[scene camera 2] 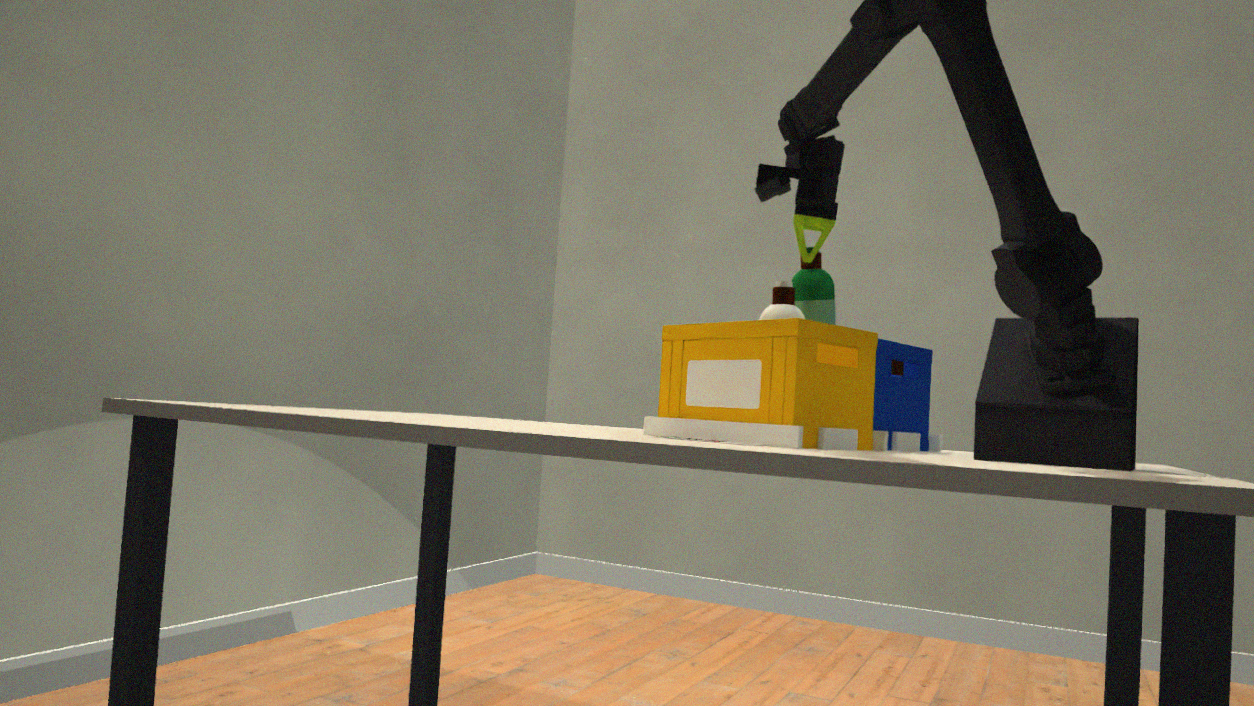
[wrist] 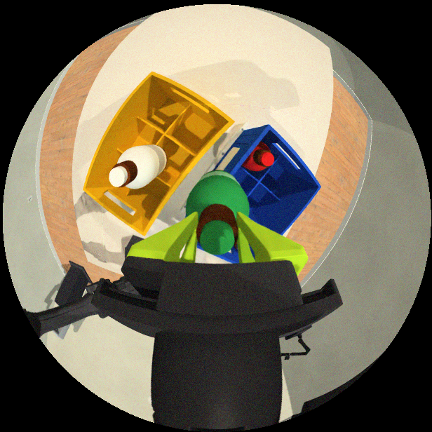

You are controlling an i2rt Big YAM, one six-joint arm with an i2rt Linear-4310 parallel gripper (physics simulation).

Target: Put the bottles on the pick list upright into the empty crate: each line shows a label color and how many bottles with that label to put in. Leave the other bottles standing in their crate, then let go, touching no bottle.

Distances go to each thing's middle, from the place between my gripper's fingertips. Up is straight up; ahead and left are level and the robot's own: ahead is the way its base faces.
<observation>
My hand is 10 mm past the green bottle (scene camera 2: 814,288), 10 mm to the left of it and 50 mm above it. From my hand the other things lie so: white strip (scene camera 2: 789,436) (90 mm ahead, 210 mm to the left, 290 mm below); then white bottle (wrist: 138,165) (10 mm ahead, 130 mm to the left, 130 mm below).
</observation>
